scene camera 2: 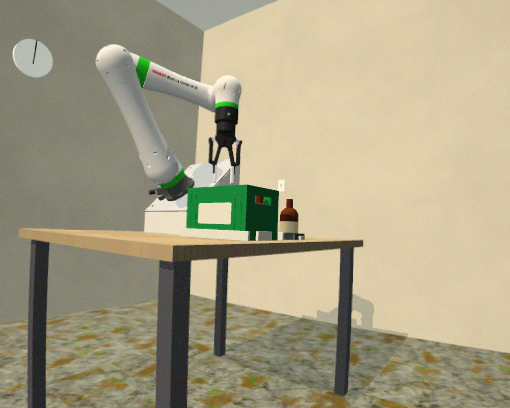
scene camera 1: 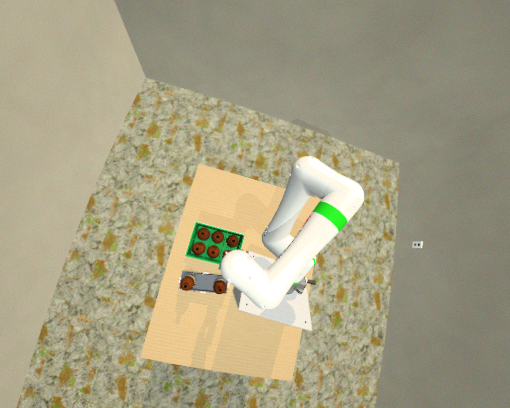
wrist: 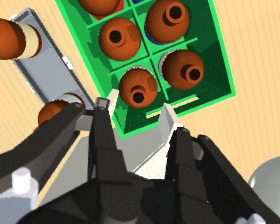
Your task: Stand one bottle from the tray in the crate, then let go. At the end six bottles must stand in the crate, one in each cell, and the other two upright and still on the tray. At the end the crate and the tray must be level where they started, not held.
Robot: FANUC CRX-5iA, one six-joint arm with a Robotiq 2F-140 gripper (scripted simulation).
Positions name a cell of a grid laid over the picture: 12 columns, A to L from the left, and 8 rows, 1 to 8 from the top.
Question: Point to a grey tray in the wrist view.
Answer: At C3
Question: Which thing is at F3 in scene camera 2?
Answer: The gripper.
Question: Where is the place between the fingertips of the gripper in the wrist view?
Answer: F4
